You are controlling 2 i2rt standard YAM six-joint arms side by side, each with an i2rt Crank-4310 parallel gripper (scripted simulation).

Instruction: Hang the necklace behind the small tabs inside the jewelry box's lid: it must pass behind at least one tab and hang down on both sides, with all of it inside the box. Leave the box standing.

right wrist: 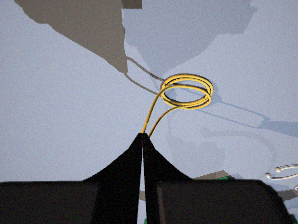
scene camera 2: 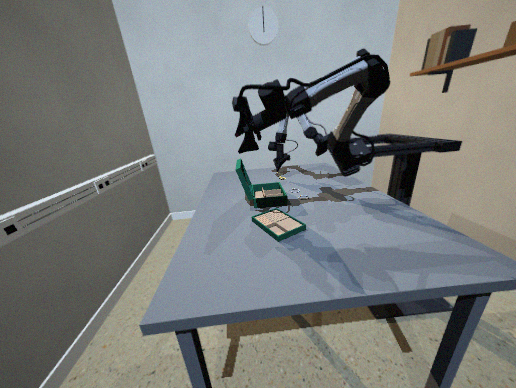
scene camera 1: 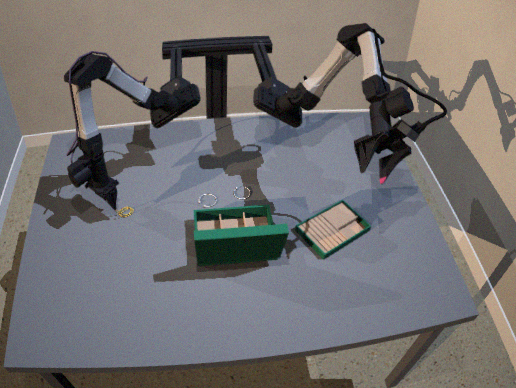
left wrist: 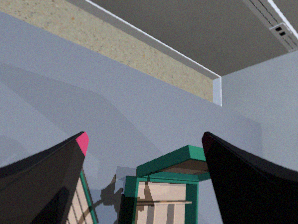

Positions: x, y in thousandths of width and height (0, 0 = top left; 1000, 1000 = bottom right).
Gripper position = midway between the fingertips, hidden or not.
Labels:
my left gripper: scene camera 2 458, 372; scene camera 1 722, 460; left wrist 488, 600; not seen in the right wrist view (out of frame)

